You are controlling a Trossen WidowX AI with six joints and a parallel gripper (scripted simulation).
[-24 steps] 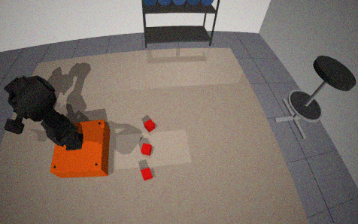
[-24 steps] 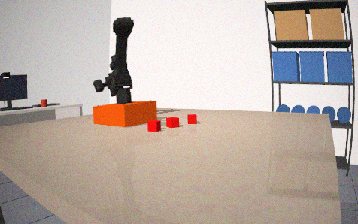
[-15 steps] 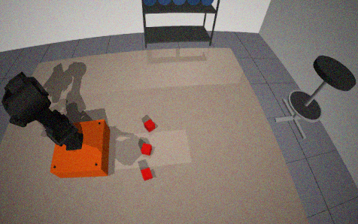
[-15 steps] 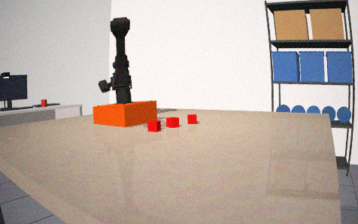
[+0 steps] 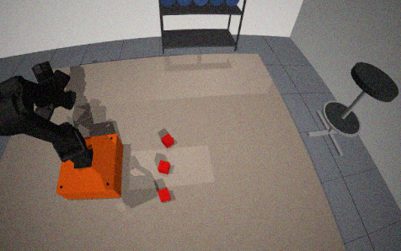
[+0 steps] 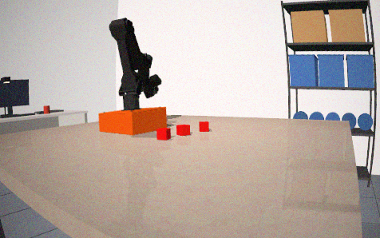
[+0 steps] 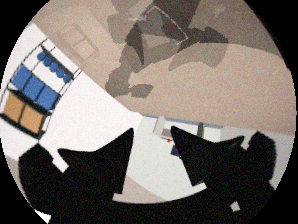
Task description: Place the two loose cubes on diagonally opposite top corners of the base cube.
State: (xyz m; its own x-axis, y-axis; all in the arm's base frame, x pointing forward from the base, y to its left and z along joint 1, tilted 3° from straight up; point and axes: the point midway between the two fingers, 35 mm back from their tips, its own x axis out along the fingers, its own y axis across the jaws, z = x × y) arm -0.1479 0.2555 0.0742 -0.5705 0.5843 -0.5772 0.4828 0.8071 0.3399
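Now: gripper tip 460 mm short of the red base cube, 200 mm to the left of it and 120 mm above it.
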